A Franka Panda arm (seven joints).
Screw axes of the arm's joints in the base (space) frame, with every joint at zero. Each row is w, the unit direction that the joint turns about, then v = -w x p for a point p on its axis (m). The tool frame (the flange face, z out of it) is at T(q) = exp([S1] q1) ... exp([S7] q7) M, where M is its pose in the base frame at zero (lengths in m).
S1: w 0 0 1 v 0 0 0
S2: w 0 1 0 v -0.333 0 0
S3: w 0 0 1 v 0 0 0
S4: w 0 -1 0 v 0.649 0 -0.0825
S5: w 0 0 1 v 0 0 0
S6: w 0 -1 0 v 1.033 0 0
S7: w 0 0 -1 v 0 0.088 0
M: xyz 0.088 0 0.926 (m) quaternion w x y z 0 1 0 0
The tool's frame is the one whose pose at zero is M.
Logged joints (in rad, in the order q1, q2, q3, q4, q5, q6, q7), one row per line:
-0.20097 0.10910 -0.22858 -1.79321 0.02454 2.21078 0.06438
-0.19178 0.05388 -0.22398 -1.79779 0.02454 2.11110 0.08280
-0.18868 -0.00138 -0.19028 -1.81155 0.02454 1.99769 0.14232
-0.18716 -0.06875 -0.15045 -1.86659 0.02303 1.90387 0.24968
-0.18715 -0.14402 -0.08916 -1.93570 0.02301 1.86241 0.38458
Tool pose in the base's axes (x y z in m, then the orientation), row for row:
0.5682 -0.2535 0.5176 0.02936 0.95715 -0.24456 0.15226
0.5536 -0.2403 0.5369 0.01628 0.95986 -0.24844 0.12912
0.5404 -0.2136 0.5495 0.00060 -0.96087 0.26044 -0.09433
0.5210 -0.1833 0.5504 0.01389 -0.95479 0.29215 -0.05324
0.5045 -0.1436 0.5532 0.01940 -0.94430 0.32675 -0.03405
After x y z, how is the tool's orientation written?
As a quaternion, w x y z.
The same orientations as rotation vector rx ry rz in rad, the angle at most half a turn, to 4 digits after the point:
2.9520 -0.7543 0.4696
2.9846 -0.7725 0.4015
-3.0175 0.8179 -0.2962
-2.9733 0.9098 -0.1658
-2.9305 1.0140 -0.1057

